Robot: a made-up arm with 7 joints.
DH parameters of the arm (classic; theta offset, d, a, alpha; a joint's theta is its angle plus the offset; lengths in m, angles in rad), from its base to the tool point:
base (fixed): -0.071 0 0 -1.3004
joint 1: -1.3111 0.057 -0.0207 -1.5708
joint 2: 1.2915 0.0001 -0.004 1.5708
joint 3: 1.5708 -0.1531 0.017 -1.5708
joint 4: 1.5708 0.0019 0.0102 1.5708
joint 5: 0 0.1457 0 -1.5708
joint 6: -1.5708 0 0.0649 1.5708
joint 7: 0 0 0 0
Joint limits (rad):
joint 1: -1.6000..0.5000
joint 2: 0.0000..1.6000
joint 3: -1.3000..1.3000
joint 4: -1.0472..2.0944
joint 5: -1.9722..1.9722
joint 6: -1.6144..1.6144
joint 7: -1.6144..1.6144
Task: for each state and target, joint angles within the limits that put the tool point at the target. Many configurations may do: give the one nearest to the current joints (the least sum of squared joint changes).
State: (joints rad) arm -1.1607 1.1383 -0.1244 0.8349 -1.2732 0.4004 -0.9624
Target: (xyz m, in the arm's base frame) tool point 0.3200 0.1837 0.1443
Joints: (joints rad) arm -1.6000 0.9097 -0.0337 0.8147 -1.2545 0.1226 -0.9624
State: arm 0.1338 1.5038 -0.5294 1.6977 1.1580 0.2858 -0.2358
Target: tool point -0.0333 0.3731 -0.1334
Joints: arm -0.2319 0.9546 -0.5181 1.9563 1.1317 0.6157 -0.2358
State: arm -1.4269 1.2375 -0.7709 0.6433 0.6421 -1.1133 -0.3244
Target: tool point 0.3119 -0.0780 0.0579
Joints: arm -1.6000 0.3497 -0.5868 0.6926 0.6243 -0.6217 -0.3244
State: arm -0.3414 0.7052 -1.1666 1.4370 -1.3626 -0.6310 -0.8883
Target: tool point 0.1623 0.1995 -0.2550
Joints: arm -0.4313 0.7305 -1.1408 1.1231 -1.2608 -1.1359 -0.8883
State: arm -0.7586 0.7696 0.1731 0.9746 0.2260 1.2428 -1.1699
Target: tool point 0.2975 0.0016 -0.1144
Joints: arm -1.0703 0.0596 -0.1331 0.4267 0.0893 1.5476 -1.1699
